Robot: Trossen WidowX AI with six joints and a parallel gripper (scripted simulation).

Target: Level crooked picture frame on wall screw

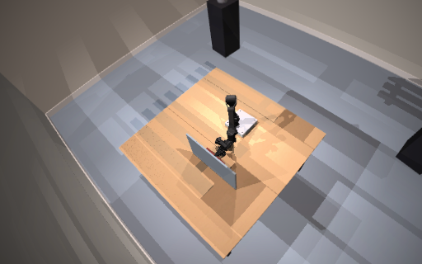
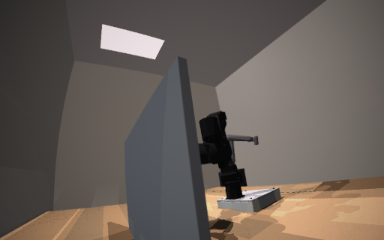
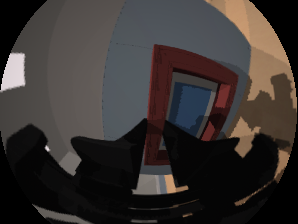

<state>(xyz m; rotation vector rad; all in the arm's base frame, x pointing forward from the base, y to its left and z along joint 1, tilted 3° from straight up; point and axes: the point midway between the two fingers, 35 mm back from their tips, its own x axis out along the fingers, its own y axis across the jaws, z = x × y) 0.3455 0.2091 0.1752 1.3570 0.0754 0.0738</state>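
Now: gripper tip 5 cm above the red picture frame, 1 cm to the left of it and 1 cm short of it. Also, from my gripper tip: grey wall panel 7 cm below, 2 cm ahead, 1 cm to the right.
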